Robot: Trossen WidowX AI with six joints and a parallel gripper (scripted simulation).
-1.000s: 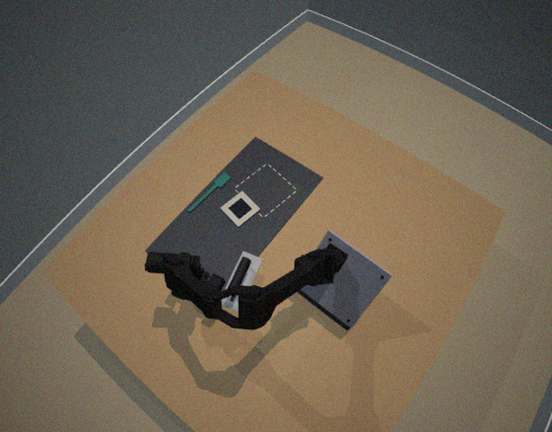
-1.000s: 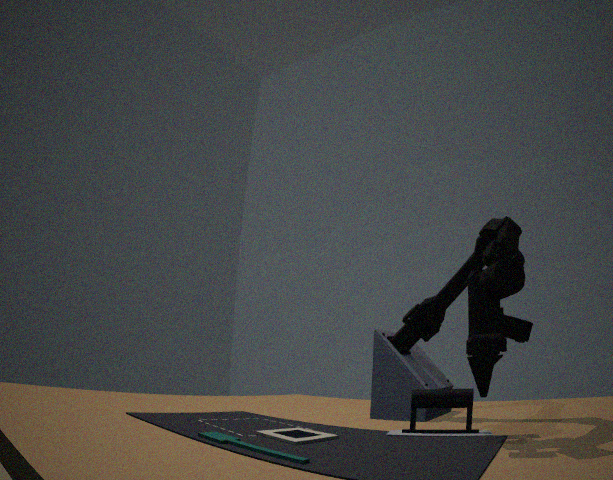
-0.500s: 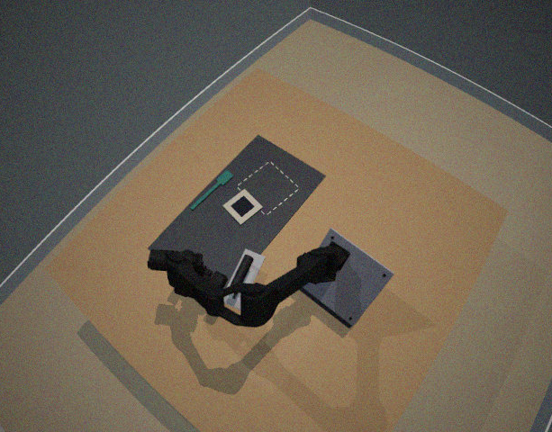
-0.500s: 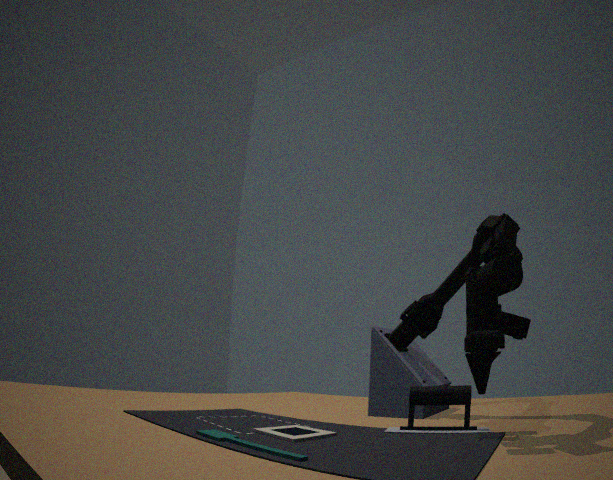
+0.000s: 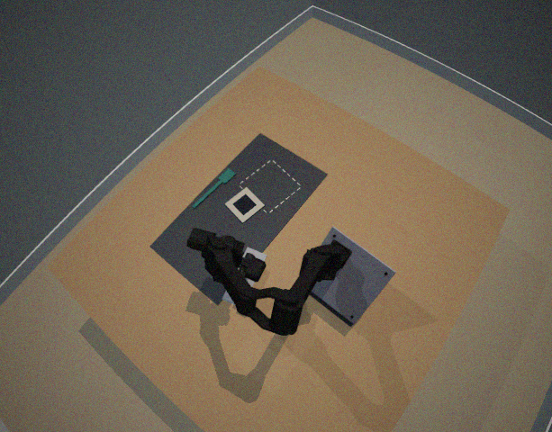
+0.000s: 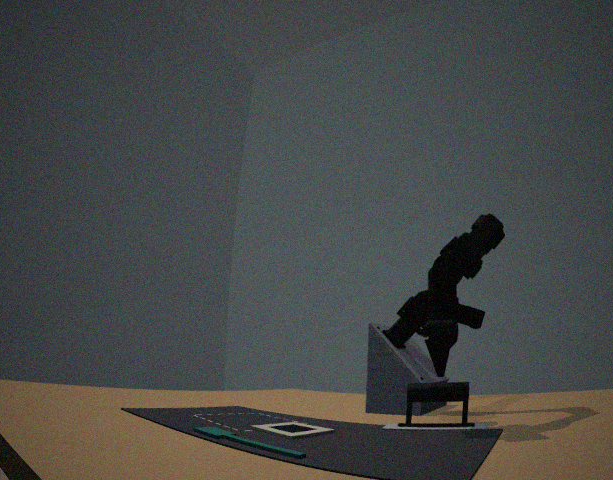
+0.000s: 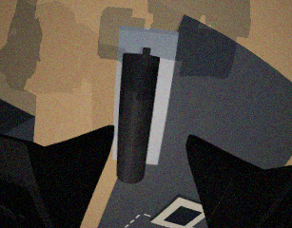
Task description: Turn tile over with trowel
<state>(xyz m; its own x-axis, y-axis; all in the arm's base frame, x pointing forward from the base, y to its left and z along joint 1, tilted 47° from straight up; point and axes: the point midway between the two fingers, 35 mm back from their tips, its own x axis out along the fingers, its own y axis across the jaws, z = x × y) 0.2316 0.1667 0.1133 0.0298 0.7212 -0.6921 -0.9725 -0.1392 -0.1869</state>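
Now: gripper tip 7 cm above the float tool, 2 cm past it and 1 cm to the right of it. Round my gripper tip: tile 22 cm to the right, 17 cm ahead, 10 cm below; dark mat 20 cm to the right, 17 cm ahead, 12 cm below.
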